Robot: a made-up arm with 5 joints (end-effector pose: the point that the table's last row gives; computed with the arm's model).
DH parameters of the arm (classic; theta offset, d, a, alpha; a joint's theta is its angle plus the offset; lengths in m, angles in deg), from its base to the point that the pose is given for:
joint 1: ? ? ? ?
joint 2: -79.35 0 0.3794 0
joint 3: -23.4 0 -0.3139 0
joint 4: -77.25 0 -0.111 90
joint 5: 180 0.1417 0 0
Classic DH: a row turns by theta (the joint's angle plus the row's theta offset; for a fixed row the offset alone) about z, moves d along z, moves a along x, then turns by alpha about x.
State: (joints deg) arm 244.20 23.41 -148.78 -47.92 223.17
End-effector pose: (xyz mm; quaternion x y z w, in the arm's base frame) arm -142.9 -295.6 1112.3 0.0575 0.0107 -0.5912 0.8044
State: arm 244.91 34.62 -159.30 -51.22 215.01
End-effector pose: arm -161.7 -345.3 1058.1 0.0346 0.0092 -0.6429 0.7651
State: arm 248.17 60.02 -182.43 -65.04 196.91
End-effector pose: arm -167.7 -418.6 884.9 -0.0586 -0.0281 -0.7352 0.6747
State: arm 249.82 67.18 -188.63 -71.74 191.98
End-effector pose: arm -157.1 -427.5 822.1 -0.1005 -0.0555 -0.7509 0.6504
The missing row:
joint 1: 0 0.4106 0 -90
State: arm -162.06 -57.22 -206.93 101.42 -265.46
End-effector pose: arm 619.4 200.5 802.0 -0.0931 -0.1178 0.8219 0.5494
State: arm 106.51 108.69 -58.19 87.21 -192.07
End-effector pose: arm 11.1 -37.3 6.6 0.3101 -0.1842 0.6845 0.6335
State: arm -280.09 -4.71 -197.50 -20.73 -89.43
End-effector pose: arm -55.8 -313.5 1073.3 -0.0340 -0.3644 0.9274 0.0772
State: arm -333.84 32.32 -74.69 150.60 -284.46
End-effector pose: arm 311.3 152.9 447.6 0.5326 -0.2448 -0.5115 0.6283
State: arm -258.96 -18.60 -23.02 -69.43 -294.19
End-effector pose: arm -56.5 289.6 758.0 -0.5395 -0.1713 -0.0944 0.8190
